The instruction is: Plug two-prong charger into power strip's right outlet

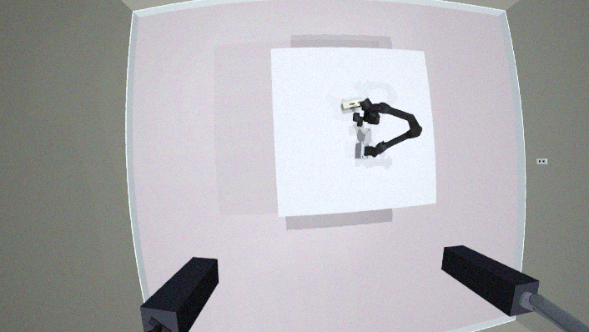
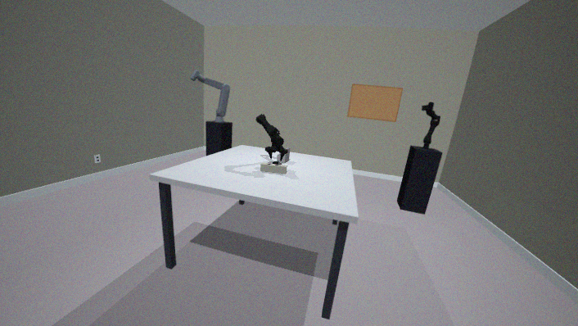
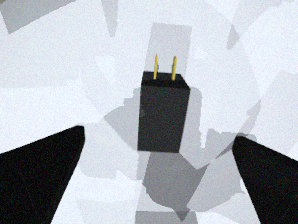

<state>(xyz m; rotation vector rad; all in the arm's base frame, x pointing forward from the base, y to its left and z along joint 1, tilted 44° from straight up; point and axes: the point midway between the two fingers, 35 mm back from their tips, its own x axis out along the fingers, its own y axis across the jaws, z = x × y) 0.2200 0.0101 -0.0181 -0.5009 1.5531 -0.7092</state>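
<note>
My gripper tip is now 20 mm short of the dark charger and 40 mm above it.
</note>
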